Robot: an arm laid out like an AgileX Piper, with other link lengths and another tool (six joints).
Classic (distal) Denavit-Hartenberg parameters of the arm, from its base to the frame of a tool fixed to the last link. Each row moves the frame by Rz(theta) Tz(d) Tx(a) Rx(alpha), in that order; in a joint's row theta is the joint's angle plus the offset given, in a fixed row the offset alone. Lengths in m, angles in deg.
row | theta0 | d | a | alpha
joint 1 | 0.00 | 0.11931 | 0.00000 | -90.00
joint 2 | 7.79 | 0.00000 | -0.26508 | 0.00
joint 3 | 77.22 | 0.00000 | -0.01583 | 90.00
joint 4 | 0.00 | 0.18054 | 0.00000 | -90.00
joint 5 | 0.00 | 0.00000 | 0.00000 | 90.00
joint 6 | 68.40 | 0.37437 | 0.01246 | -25.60
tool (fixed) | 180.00 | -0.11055 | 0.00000 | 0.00
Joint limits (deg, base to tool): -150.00..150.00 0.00..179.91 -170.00..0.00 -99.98..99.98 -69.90..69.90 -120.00..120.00
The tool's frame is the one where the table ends.
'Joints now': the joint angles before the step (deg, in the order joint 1, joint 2, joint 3, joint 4, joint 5, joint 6). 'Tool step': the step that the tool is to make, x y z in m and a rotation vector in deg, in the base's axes. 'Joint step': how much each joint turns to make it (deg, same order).
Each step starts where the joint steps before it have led.
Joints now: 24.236, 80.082, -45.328, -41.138, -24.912, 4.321
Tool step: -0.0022, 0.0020, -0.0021, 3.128, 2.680, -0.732
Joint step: 0.014, -0.001, 0.005, 0.032, 0.005, 4.156
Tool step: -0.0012, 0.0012, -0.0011, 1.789, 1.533, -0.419
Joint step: -0.007, 0.016, -0.015, -0.012, -0.004, 2.402
